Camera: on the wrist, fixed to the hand. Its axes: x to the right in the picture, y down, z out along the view.
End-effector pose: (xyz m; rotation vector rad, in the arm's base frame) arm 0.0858 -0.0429 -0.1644 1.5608 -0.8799 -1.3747
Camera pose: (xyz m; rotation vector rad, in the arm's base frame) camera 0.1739 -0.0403 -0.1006 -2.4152 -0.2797 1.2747
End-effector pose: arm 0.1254 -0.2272 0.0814 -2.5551 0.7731 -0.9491
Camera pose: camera 0.0334 -0.2763 0.1124 -2.0327 -1.4385 -1.6264
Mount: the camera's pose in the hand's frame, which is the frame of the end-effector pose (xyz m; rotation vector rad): -0.0142 0.0605 -0.0893 0.6228 0.3687 -1.5081
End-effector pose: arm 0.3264 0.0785 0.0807 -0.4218 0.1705 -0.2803
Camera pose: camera 0.3073 0.1019 -0.0238 0.2162 0.0848 -1.8463
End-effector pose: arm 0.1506 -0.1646 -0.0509 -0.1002 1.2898 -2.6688
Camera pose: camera 0.1601 -0.1300 -0.1536 0.3278 -0.0798 1.8171
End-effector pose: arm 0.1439 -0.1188 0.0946 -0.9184 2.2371 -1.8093
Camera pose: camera 0.0922 -0.0296 0.0598 1.4786 -0.3472 1.7617
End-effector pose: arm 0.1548 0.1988 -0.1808 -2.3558 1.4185 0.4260
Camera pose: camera 0.1010 0.1436 -0.1040 -2.2316 -0.3863 -0.7532
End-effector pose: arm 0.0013 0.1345 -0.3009 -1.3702 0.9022 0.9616
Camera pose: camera -0.0572 0.0433 -0.3109 -1.2135 0.1634 -0.6862
